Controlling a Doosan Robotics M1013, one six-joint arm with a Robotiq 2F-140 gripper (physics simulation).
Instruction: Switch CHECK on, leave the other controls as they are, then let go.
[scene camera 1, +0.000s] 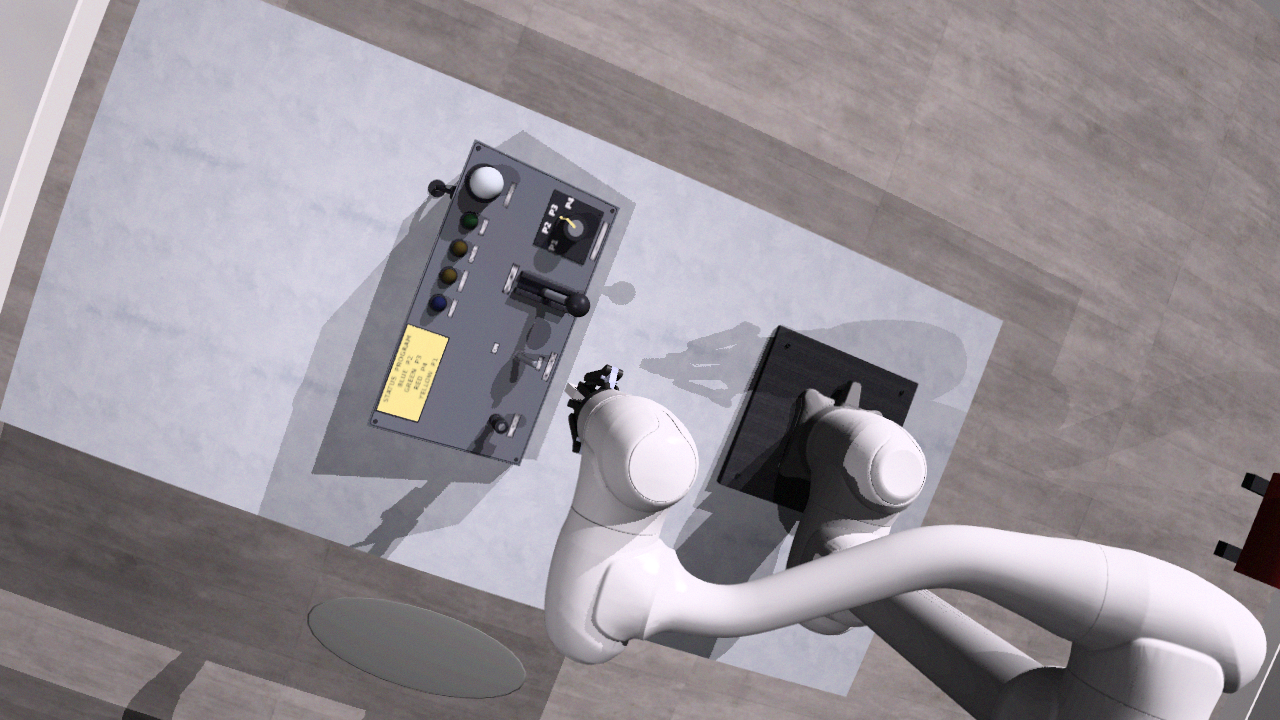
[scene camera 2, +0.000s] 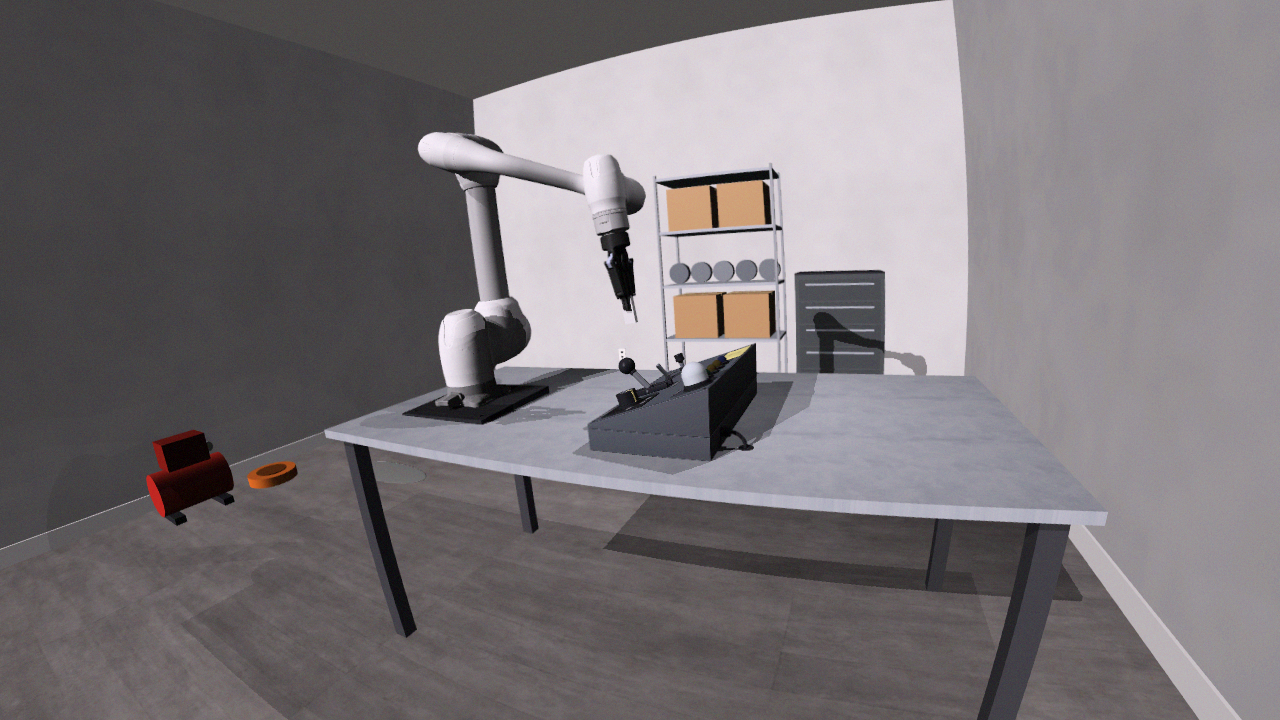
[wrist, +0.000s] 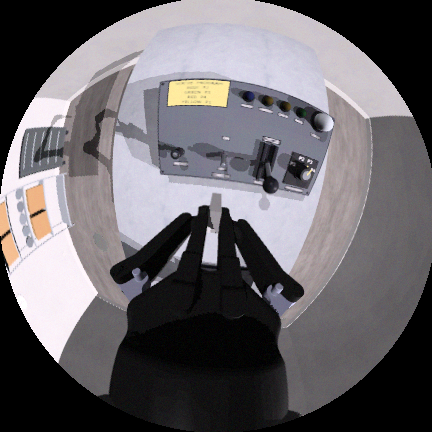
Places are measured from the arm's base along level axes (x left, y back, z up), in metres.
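Where they show: gripper, fingertip midpoint: (scene camera 1: 574, 389) (scene camera 2: 631, 323) (wrist: 215, 201); arm's base at its link origin: (scene camera 1: 829, 442) (scene camera 2: 473, 397).
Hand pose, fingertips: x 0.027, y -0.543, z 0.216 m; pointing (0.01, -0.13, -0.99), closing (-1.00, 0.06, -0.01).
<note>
Things, the pixels of their top centre, and the offset from my fingertips. "spot": a spot on its surface instead.
- metal toggle switch at its top centre: (scene camera 1: 527, 361) (wrist: 223, 158) dz -0.106, dx -0.009, dy -0.081 m
- mark at a spot on its surface: (scene camera 1: 494, 347) (wrist: 225, 137) spot: dz -0.133, dx -0.012, dy -0.141 m
- black ball lever at its top centre: (scene camera 1: 579, 305) (scene camera 2: 626, 357) (wrist: 273, 186) dz -0.067, dx -0.126, dy -0.031 m
- rotary knob at its top centre: (scene camera 1: 575, 228) (wrist: 307, 175) dz -0.112, dx -0.249, dy -0.074 m
- small dark control at its top centre: (scene camera 1: 496, 425) (wrist: 174, 150) (scene camera 2: 681, 353) dz -0.101, dx +0.111, dy -0.097 m
- white dome at a spot on its surface: (scene camera 1: 486, 182) (wrist: 329, 119) spot: dz -0.047, dx -0.263, dy -0.232 m
- yellow card at its top centre: (scene camera 1: 411, 374) (scene camera 2: 733, 350) (wrist: 195, 89) dz -0.085, dx +0.068, dy -0.255 m
The sloped grey console (scene camera 1: 483, 313) (scene camera 2: 653, 434) (wrist: 200, 125) stands on the table. A metal toggle switch (scene camera 1: 535, 360) (wrist: 223, 162) sits near its lower edge, below the ON mark (scene camera 1: 494, 347) (wrist: 226, 138). Its lever appears to point toward ON; the label at its base is too small to read, so I cannot confirm that it says CHECK. My gripper (scene camera 1: 573, 391) (scene camera 2: 631, 316) (wrist: 215, 201) is shut and empty. It hangs above and just outside the console's lower edge, apart from the toggle.
A black ball lever (scene camera 1: 577, 304) (scene camera 2: 626, 365) (wrist: 270, 184), a rotary knob (scene camera 1: 572, 228) (wrist: 306, 174) and a small dark control (scene camera 1: 498, 423) (wrist: 176, 153) flank the toggle. Coloured lamps, a white dome (scene camera 1: 486, 182) (scene camera 2: 694, 373) (wrist: 323, 121) and a yellow card (scene camera 1: 411, 372) (wrist: 198, 93) line the upper side.
</note>
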